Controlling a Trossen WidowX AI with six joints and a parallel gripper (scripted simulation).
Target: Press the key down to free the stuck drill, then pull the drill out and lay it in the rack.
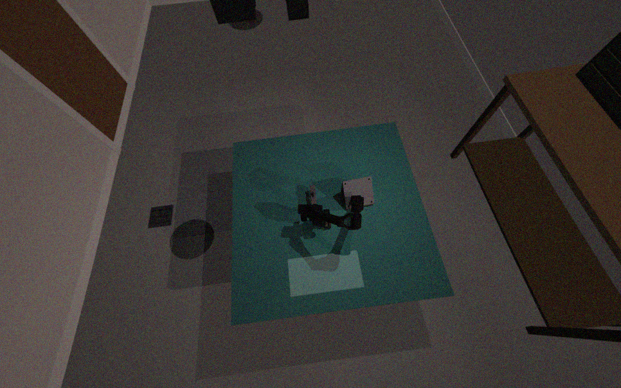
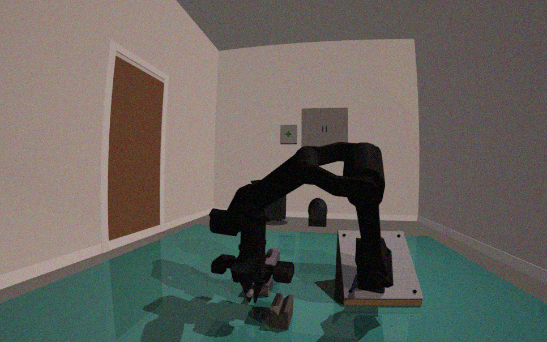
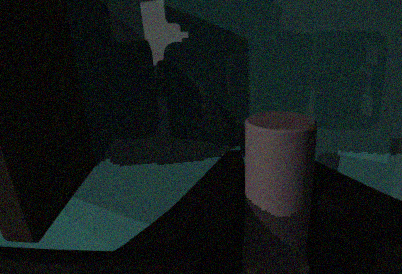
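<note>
My gripper tip is now 4 cm to the left of the drill and 3 cm below it. From my gripper tip the other things lie so: brown rack (8 cm behind, 3 cm to the left, 1 cm above); then grey block (14 cm to the right, 3 cm above).
</note>
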